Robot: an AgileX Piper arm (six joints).
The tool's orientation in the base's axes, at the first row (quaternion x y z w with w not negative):
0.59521, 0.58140, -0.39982, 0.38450
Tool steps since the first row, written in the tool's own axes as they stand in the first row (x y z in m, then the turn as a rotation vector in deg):
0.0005, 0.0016, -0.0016, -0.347, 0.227, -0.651
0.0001, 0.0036, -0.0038, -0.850, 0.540, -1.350
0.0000, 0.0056, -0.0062, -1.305, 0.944, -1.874
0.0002, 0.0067, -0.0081, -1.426, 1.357, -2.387
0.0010, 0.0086, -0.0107, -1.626, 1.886, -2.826
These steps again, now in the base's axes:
0.0016, 0.0016, 0.0001, 0.244, 0.461, 0.569
0.0037, 0.0034, 0.0013, 0.575, 0.903, 1.300
0.0058, 0.0056, 0.0023, 0.992, 1.200, 1.919
0.0069, 0.0074, 0.0029, 1.419, 1.615, 2.225
0.0089, 0.0100, 0.0031, 1.960, 1.929, 2.574

